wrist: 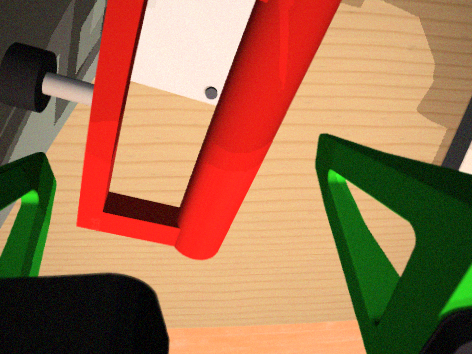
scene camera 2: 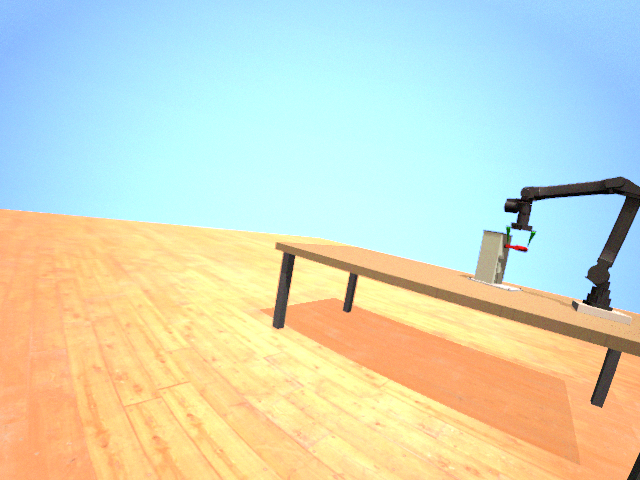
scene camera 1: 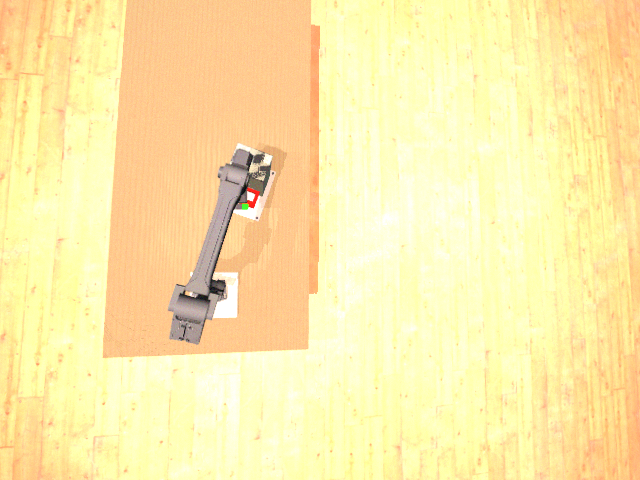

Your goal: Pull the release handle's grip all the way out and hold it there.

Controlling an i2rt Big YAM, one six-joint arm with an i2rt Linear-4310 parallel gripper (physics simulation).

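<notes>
The release handle is a red frame with a thick round grip bar (scene camera 1: 256,198) (scene camera 2: 518,248) (wrist: 235,155). A pale rod (wrist: 67,87) with a black collar joins it to an upright beige housing (scene camera 2: 488,258). A stretch of rod shows between collar and frame. My gripper (scene camera 2: 518,246) (wrist: 184,157) points down and is open, with nothing held. In the wrist view its green fingertips stand on either side of the handle's near end: one towards the housing, one beyond the grip bar. In scene camera 2 the tips are about level with the handle. The arm hides most of the gripper in scene camera 1.
The housing stands on a white base plate (scene camera 1: 249,213) (wrist: 190,40) with dark bolts, on the wooden table (scene camera 1: 206,77) (scene camera 2: 392,268). My arm (scene camera 1: 214,242) reaches over from its own white base (scene camera 1: 230,304) (scene camera 2: 602,311) near the table's end. The housing is close beside the housing-side finger.
</notes>
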